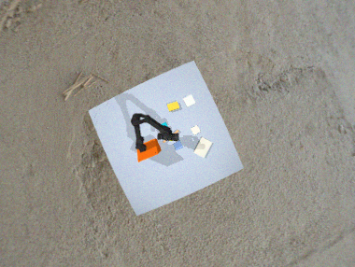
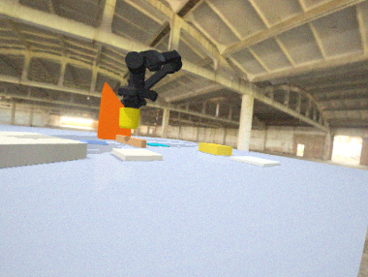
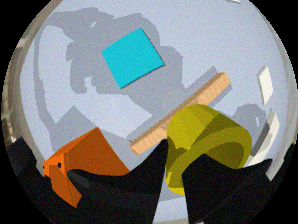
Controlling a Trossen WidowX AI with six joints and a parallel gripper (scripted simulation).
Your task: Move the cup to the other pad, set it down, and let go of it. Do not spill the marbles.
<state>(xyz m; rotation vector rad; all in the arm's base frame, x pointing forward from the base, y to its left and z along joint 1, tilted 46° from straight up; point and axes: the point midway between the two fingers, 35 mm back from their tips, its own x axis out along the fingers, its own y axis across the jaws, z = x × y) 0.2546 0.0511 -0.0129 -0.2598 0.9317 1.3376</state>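
My gripper tip is now 11 cm to the right of the cyan pad, 9 cm above it and 2 cm past it. Also, from my gripper tip: blue pad (12 cm to the right, 9 cm below, 6 cm ahead); then yellow cup (2 cm ahead, 1 cm to the right); then wooden bar (8 cm below, 2 cm ahead).
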